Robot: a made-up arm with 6 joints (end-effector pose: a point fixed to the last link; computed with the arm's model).
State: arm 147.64 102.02 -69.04 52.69 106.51 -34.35
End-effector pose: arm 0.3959 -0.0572 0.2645 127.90 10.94 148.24
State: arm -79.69 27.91 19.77 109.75 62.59 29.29
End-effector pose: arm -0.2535 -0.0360 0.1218 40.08 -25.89 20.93
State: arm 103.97 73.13 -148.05 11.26 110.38 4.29
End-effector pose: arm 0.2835 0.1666 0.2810 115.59 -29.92 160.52
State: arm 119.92 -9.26 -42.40 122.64 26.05 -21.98
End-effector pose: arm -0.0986 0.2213 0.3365 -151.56 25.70 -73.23
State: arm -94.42 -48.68 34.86 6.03 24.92 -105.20
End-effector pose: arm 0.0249 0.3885 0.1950 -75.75 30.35 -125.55
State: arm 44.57 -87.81 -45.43 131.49 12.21 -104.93
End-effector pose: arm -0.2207 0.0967 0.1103 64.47 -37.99 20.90
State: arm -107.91 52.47 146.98 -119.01 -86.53 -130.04
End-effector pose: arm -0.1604 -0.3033 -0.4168 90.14 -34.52 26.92
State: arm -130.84 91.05 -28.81 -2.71 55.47 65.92
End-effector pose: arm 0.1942 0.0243 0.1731 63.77 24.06 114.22
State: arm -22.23 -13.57 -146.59 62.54 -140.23 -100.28
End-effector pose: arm 0.0916 -0.3291 0.1426 75.78 -0.51 72.87
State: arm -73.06 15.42 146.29 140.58 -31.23 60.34
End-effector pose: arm 0.1459 0.2245 -0.0784 34.95 -41.85 158.19
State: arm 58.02 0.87 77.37 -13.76 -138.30 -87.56
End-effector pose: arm 0.3830 -0.3214 0.3997 -97.92 19.41 179.73
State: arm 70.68 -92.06 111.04 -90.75 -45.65 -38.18
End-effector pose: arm 0.2491 -0.1858 0.1605 121.74 32.17 137.33
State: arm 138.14 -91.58 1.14 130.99 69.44 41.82
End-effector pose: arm 0.0845 -0.2512 0.4746 25.11 12.75 172.92
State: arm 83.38 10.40 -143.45 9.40 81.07 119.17
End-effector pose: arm 0.0735 0.0853 0.3314 160.53 48.92 115.92
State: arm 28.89 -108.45 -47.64 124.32 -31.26 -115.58
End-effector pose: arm -0.2226 0.0972 0.0433 87.91 -25.13 23.90
